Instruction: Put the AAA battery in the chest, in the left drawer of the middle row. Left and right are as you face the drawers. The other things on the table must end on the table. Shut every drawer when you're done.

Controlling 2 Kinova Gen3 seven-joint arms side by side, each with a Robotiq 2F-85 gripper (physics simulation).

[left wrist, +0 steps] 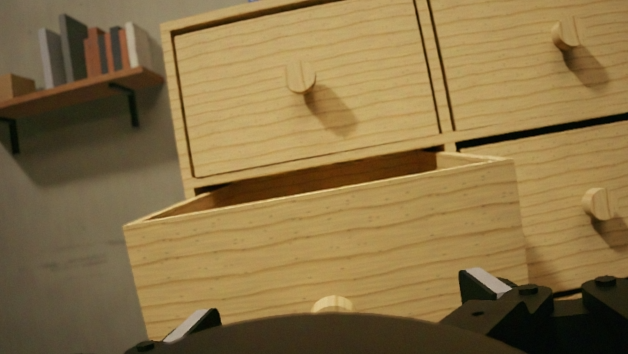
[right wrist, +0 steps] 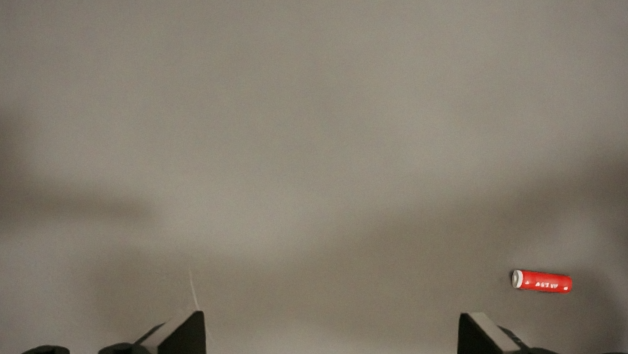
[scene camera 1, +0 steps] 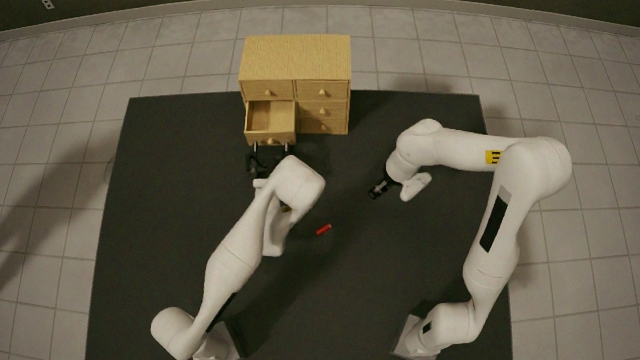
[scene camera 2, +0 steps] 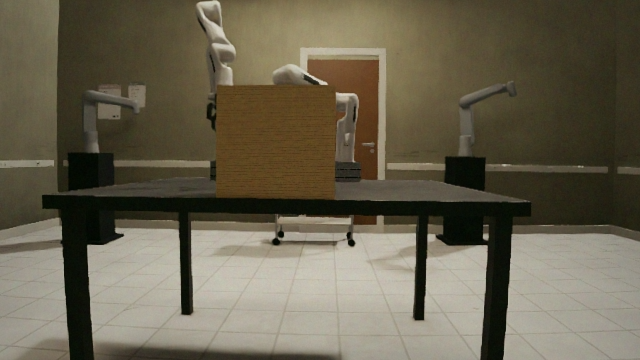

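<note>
The chest stands at the table's back edge. Its left drawer of the middle row is pulled out; the other drawers that show look shut. The AAA battery does not show in any view; part of the drawer's inside is hidden behind its front. A red battery lies on the table. My left gripper is open at the drawer's front, its fingers on either side of the knob, with a gap between them. My right gripper is open and empty above the table, right of the chest.
The dark table carries both arms. The left forearm reaches up to the chest, left of the red battery. The right arm bends along the table's right side. A wall shelf with books shows behind the chest.
</note>
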